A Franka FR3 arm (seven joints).
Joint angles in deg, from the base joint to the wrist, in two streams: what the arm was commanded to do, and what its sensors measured. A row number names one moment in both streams.
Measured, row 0:
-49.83 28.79 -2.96 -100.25 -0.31 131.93 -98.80
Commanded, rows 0 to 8:
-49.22 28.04 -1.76 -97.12 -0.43 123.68 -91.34
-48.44 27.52 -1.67 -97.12 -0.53 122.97 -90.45
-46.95 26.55 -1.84 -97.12 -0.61 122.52 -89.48
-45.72 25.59 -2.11 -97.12 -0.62 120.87 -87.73
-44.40 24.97 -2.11 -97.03 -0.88 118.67 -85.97
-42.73 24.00 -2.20 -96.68 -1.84 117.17 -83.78
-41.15 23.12 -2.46 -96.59 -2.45 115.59 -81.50
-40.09 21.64 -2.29 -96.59 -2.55 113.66 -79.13
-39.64 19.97 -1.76 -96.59 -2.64 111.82 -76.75
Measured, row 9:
-42.47 24.49 -1.74 -96.26 -1.31 117.33 -83.39
